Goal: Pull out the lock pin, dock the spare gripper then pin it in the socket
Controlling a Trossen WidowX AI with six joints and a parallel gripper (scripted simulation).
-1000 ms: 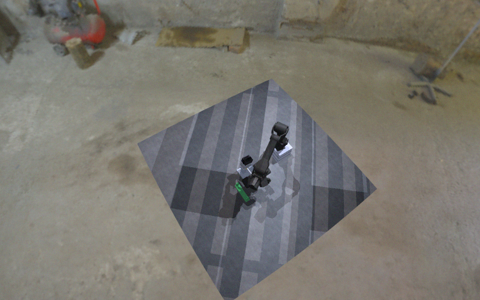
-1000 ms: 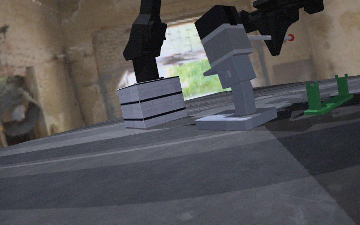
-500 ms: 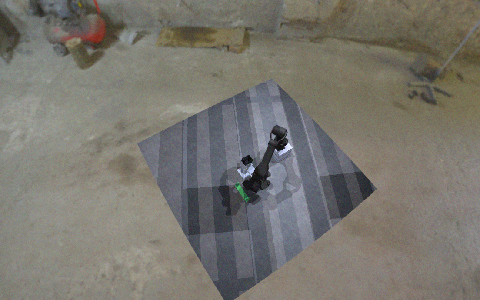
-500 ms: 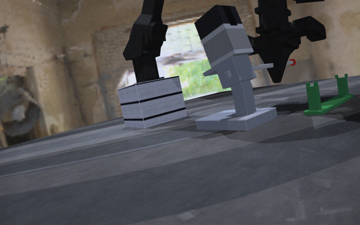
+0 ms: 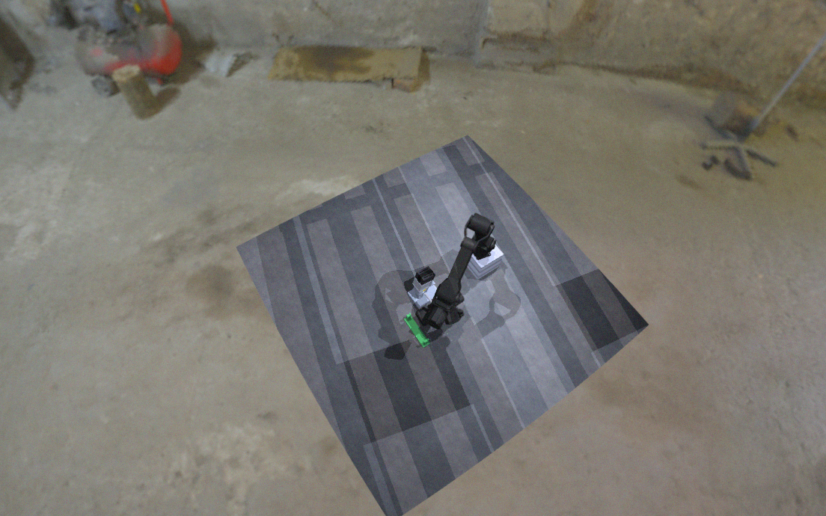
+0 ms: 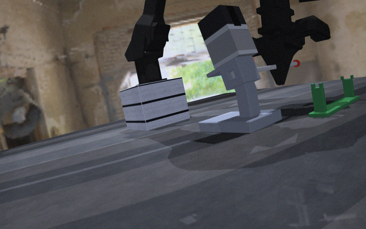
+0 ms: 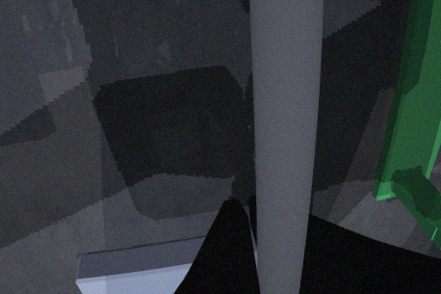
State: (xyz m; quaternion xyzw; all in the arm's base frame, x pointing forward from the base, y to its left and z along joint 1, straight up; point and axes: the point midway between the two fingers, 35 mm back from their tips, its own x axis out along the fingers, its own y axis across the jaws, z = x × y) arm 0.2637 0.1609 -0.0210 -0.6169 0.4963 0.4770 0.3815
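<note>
The grey mount is 100 mm to the right of my gripper tip and 10 mm ahead of it. The rest, counted from my gripper tip: spare gripper 100 mm to the right, 80 mm above, 10 mm ahead; cradle 90 mm ahead, 40 mm to the left, 20 mm below.
</note>
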